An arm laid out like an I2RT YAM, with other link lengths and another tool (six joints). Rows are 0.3 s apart.
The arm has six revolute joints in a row. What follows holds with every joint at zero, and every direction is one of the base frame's. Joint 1 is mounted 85 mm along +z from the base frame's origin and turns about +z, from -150 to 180 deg. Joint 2 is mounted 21.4 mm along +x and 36.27 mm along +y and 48.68 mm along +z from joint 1 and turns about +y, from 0 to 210 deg. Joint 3 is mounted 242.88 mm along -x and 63.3 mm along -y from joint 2 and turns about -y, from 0 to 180 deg. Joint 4 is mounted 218.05 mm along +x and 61.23 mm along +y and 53.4 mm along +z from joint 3 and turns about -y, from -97 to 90 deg. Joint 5 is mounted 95.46 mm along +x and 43.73 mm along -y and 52.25 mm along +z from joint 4 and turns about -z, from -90 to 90 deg. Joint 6 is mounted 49.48 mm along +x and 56.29 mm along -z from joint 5 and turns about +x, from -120 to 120 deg. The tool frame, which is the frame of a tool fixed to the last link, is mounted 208 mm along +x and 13 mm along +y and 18 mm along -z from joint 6; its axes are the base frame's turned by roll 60.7, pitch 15.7 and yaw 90 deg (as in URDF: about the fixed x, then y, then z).
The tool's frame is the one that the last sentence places.
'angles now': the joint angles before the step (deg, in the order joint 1, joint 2, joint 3, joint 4, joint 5, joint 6). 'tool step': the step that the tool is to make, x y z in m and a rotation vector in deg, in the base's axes. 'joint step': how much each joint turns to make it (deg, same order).
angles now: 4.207 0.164 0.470 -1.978 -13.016 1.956
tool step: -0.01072 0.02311 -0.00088 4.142 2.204 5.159
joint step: 0.000 0.001 0.569 -1.312 -5.311 4.263
